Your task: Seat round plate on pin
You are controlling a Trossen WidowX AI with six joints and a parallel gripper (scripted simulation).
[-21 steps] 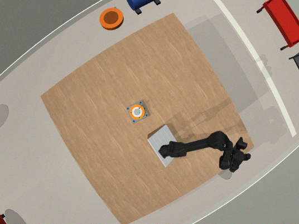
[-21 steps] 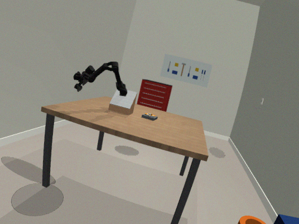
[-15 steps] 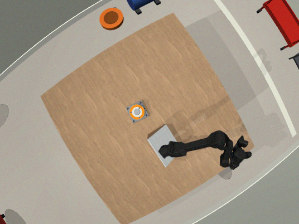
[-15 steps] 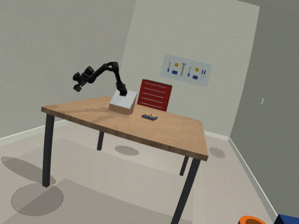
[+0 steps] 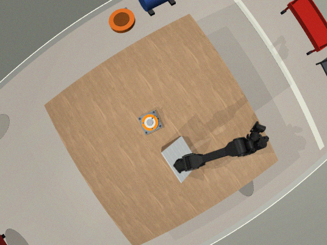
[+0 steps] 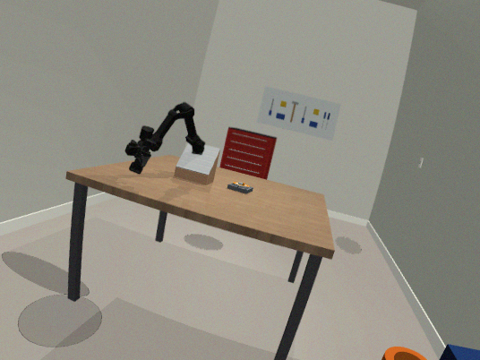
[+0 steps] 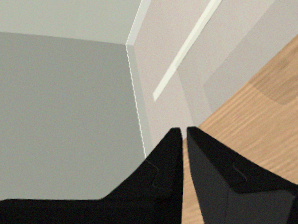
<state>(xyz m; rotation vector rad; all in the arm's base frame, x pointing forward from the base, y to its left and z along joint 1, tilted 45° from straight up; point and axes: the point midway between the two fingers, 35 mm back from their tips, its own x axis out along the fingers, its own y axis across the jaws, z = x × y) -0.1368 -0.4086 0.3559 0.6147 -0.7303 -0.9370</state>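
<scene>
My gripper tip is now 54 cm to the right of the round plate, 43 cm short of it and 7 cm above it. The rest, counted from my gripper tip: square grey base (56 cm to the left, 42 cm ahead, 9 cm below).
</scene>
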